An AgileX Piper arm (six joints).
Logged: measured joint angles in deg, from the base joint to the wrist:
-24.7 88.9 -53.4 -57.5 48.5 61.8
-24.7 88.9 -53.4 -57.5 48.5 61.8
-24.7 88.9 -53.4 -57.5 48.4 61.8
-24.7 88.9 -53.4 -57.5 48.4 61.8
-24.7 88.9 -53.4 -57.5 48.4 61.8
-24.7 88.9 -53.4 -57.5 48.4 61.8
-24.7 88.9 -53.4 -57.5 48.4 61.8
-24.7 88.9 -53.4 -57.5 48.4 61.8
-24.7 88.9 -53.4 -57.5 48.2 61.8
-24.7 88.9 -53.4 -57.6 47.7 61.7
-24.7 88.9 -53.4 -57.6 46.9 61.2
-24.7 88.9 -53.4 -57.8 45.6 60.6
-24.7 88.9 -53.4 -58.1 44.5 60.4
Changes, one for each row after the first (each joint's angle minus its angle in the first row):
0.0 0.0 0.0 0.0 0.0 0.0
0.0 0.0 0.0 0.0 -0.1 0.0
0.0 0.0 0.0 0.0 -0.1 0.0
0.0 0.0 0.0 0.0 -0.1 0.0
0.0 0.0 0.0 0.0 -0.1 0.0
0.0 0.0 0.0 0.0 -0.1 0.0
0.0 0.0 0.0 0.0 -0.1 0.0
0.0 0.0 0.0 0.0 -0.3 0.0
0.0 0.0 0.0 -0.1 -0.8 -0.1
0.0 0.0 0.0 -0.1 -1.6 -0.6
0.0 0.0 0.0 -0.3 -2.9 -1.2
0.0 0.0 0.0 -0.6 -4.0 -1.4

